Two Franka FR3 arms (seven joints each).
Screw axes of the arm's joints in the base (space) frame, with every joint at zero. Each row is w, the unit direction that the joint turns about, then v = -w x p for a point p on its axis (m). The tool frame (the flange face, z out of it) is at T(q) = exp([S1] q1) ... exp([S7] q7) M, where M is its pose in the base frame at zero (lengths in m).
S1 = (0, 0, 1, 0, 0, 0)
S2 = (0, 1, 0, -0.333, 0, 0)
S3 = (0, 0, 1, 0, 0, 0)
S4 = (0, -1, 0, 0.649, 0, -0.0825)
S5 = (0, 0, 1, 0, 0, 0)
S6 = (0, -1, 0, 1.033, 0, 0)
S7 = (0, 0, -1, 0, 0.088, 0)
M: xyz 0.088 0 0.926 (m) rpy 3.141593 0 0 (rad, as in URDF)
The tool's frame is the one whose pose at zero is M.
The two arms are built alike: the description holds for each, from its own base.
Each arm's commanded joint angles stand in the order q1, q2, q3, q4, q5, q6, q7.
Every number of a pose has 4 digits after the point.
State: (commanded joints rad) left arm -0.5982 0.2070 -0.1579 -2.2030 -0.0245 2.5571 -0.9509; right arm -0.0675 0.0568 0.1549 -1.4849 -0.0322 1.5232 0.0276
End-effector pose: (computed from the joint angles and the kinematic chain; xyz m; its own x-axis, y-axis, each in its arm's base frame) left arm 0.4129 -0.3877 0.3031 0.9741 0.2213 0.0464 0.2124 -0.9658 0.1489; right arm 0.5659 0.0433 0.6292 0.9982 0.0581 -0.0172 0.0585 -0.9980 0.0239
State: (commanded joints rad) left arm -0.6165 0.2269 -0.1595 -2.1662 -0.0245 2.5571 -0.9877; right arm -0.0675 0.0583 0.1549 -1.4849 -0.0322 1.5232 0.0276
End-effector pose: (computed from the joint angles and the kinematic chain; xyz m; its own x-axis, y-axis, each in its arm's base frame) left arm 0.4135 -0.4033 0.3075 0.9698 0.2394 0.0471 0.2286 -0.9591 0.1666; right arm 0.5664 0.0432 0.6284 0.9981 0.0581 -0.0186 0.0586 -0.9980 0.0237
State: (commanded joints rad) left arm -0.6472 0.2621 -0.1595 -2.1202 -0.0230 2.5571 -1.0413; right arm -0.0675 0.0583 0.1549 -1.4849 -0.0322 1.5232 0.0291
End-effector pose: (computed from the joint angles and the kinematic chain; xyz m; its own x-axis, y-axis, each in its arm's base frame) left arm 0.4107 -0.4251 0.3069 0.9643 0.2620 0.0397 0.2510 -0.9510 0.1807; right arm 0.5664 0.0432 0.6284 0.9982 0.0566 -0.0186 0.0571 -0.9981 0.0237
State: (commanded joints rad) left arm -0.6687 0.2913 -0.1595 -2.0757 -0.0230 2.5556 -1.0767; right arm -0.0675 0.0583 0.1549 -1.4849 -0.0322 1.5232 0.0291
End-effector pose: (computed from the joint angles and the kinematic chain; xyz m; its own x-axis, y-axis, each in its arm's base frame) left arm 0.4107 -0.4427 0.3088 0.9602 0.2771 0.0356 0.2652 -0.9440 0.1963; right arm 0.5664 0.0432 0.6284 0.9982 0.0566 -0.0186 0.0571 -0.9981 0.0237
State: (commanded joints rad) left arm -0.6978 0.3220 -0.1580 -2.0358 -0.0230 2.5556 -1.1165; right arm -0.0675 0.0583 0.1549 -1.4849 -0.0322 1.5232 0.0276
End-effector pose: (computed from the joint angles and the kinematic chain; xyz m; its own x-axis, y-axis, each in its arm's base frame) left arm 0.4063 -0.4619 0.3076 0.9566 0.2902 0.0279 0.2784 -0.9377 0.2076; right arm 0.5664 0.0432 0.6284 0.9981 0.0581 -0.0186 0.0586 -0.9980 0.0237
